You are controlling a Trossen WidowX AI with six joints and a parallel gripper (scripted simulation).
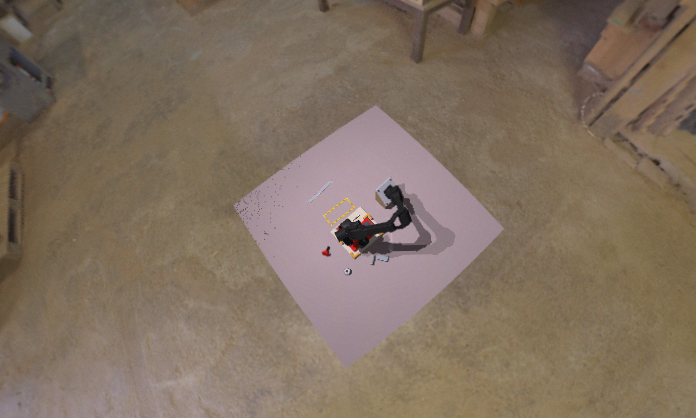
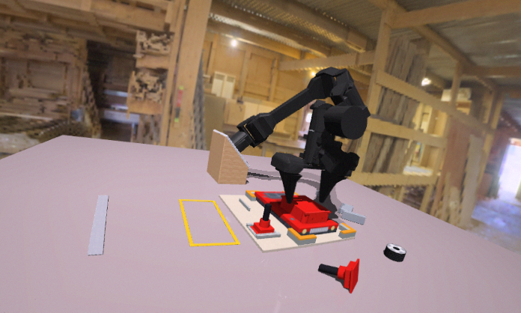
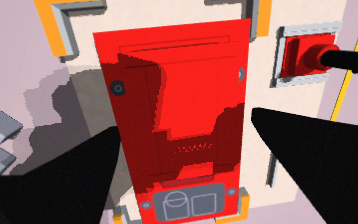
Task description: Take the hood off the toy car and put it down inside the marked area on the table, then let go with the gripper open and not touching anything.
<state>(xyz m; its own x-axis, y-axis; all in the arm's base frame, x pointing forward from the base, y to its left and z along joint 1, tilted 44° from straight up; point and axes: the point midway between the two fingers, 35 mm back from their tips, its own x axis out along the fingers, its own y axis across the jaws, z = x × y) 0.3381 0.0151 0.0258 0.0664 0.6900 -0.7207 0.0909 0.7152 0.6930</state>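
The hood is 10 mm below my gripper tip. From my gripper tip the other things lie so: black wheel (180 mm ahead, 100 mm to the left, 40 mm below); fixture board (40 mm below, 30 mm behind, 10 mm to the right); grey strip (390 mm to the right, 80 mm behind, 50 mm below).
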